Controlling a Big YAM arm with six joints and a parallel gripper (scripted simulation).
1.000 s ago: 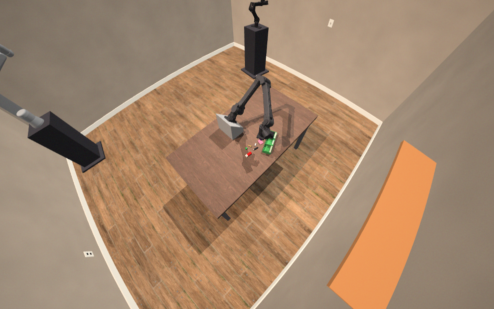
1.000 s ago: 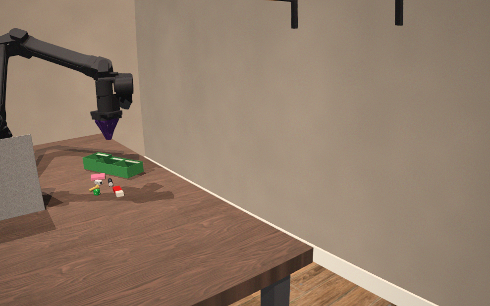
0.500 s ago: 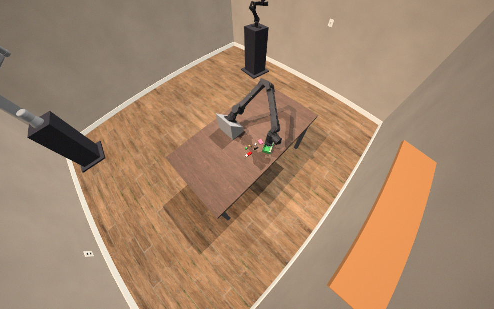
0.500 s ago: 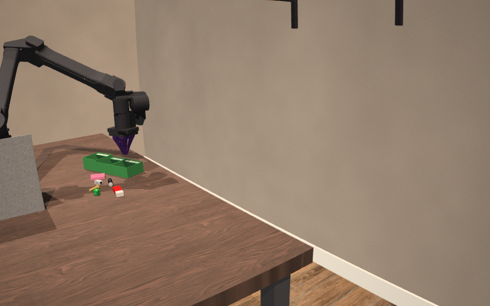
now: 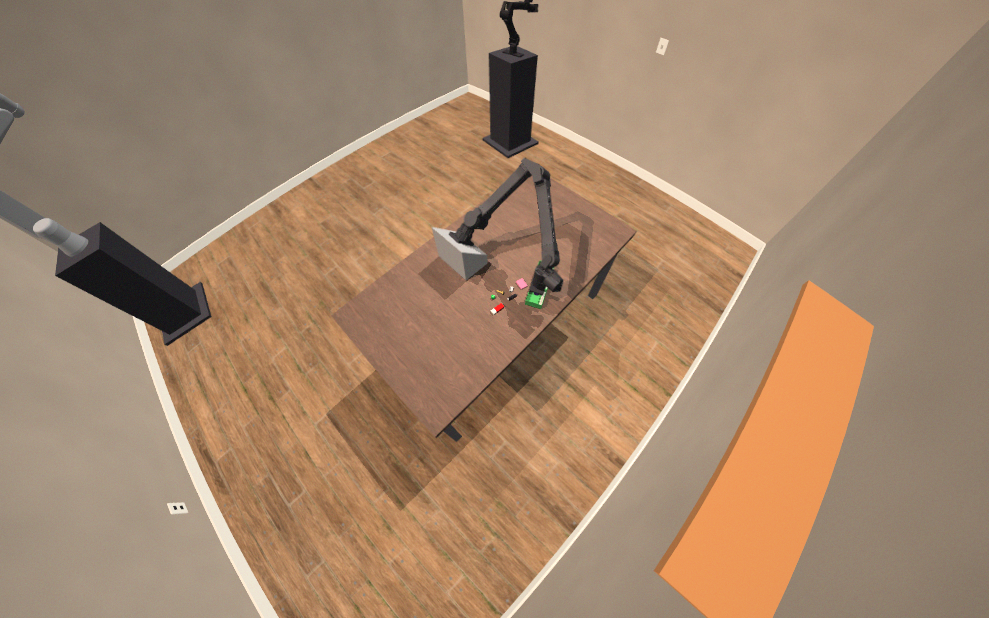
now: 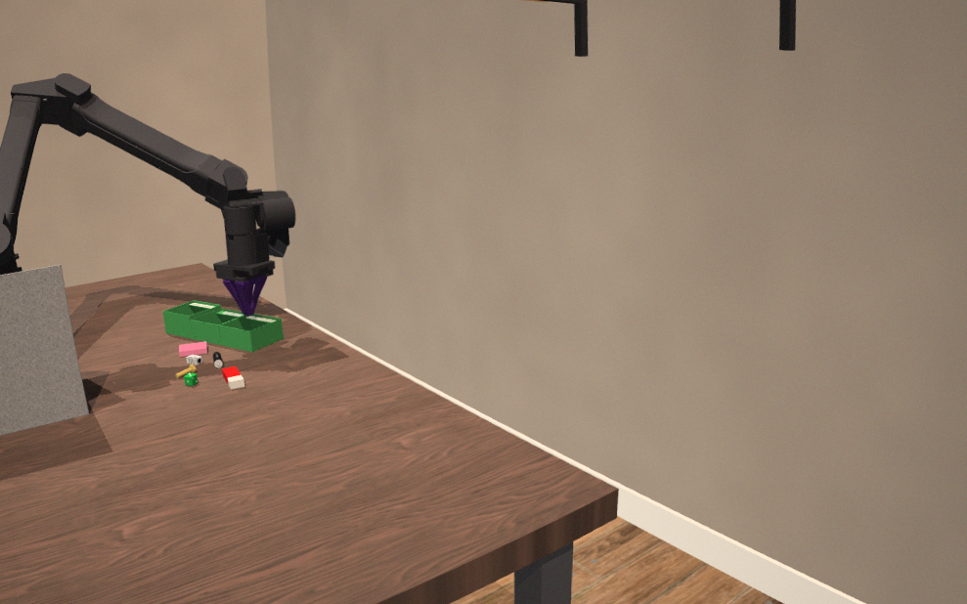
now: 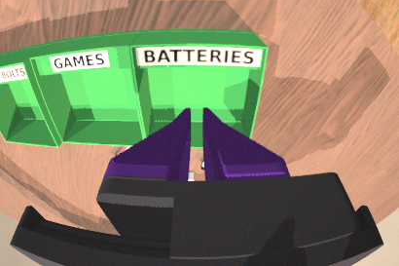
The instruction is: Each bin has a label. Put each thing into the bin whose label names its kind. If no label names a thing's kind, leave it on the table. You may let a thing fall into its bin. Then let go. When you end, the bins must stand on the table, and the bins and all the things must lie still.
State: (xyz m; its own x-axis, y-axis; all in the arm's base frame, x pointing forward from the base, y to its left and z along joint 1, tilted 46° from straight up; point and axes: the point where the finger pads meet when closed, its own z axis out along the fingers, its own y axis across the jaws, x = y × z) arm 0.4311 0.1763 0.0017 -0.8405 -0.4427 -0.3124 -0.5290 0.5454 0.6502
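My gripper is now 4 cm past the green three-part bin, 7 cm to the right of it and 4 cm above it. Also, from my hand: black battery: 8 cm behind, 8 cm to the right, 5 cm below; pink pad: 11 cm behind, 1 cm to the left, 6 cm below; white piece: 12 cm behind, 6 cm to the right, 5 cm below.
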